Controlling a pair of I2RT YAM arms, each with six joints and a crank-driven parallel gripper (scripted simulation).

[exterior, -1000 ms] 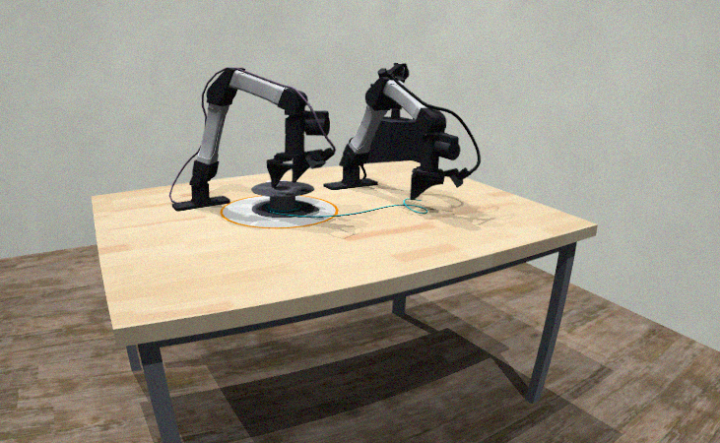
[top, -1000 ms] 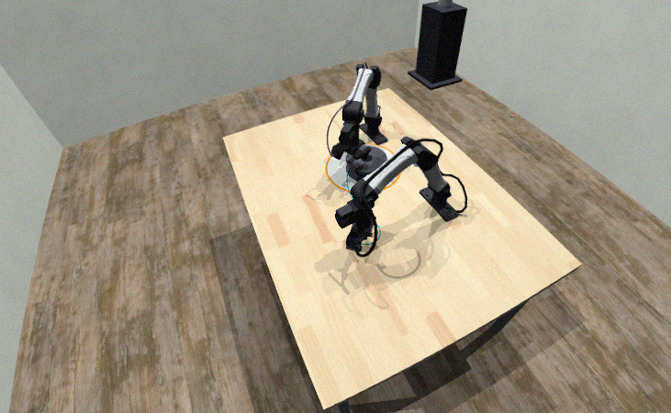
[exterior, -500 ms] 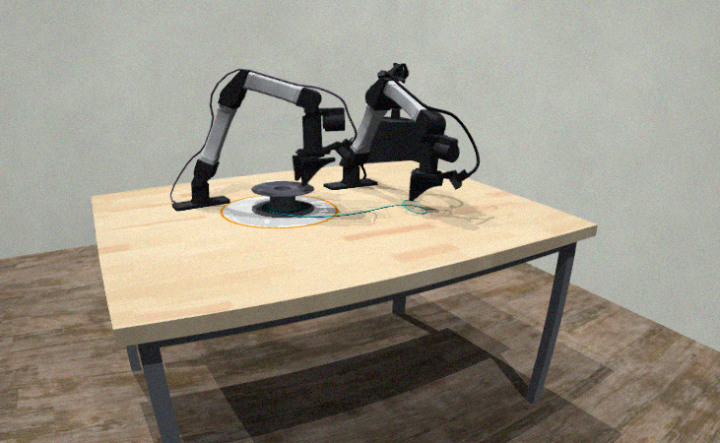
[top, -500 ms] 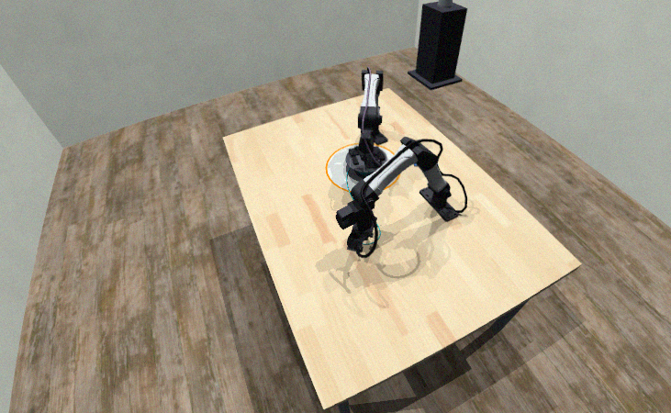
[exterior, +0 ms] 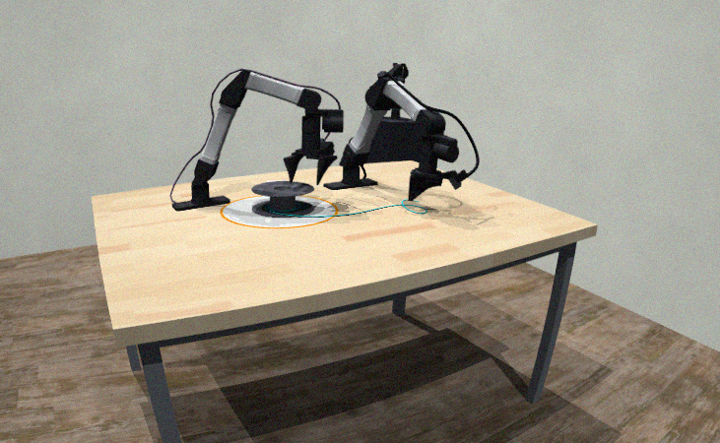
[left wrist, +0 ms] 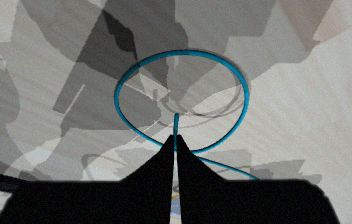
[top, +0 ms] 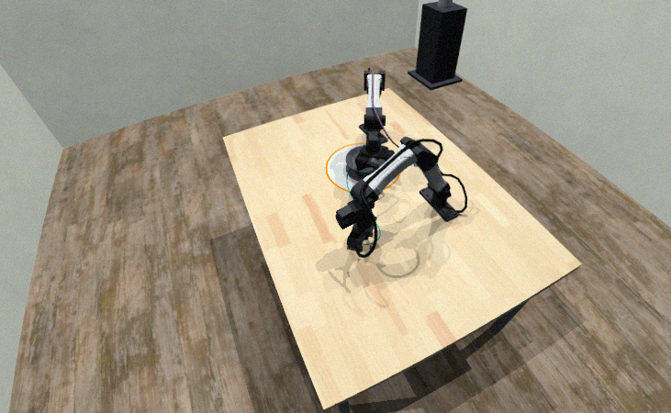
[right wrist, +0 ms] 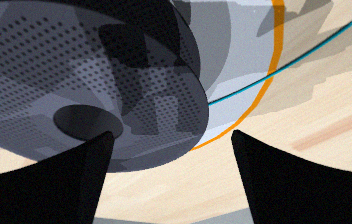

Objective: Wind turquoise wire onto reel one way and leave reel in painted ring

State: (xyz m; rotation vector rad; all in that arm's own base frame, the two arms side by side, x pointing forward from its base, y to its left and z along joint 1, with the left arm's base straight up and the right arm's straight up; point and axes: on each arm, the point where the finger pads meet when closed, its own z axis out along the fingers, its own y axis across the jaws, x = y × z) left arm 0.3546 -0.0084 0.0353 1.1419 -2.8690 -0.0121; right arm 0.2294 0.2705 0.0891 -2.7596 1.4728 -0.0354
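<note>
Right now the dark reel is 6 cm below my right hand, 5 cm to the right of it and 5 cm behind it. From my right hand the other things lie so: orange painted ring (9 cm below, 7 cm to the right, 4 cm behind); then card (33 cm behind, 9 cm below, 4 cm to the left).
</note>
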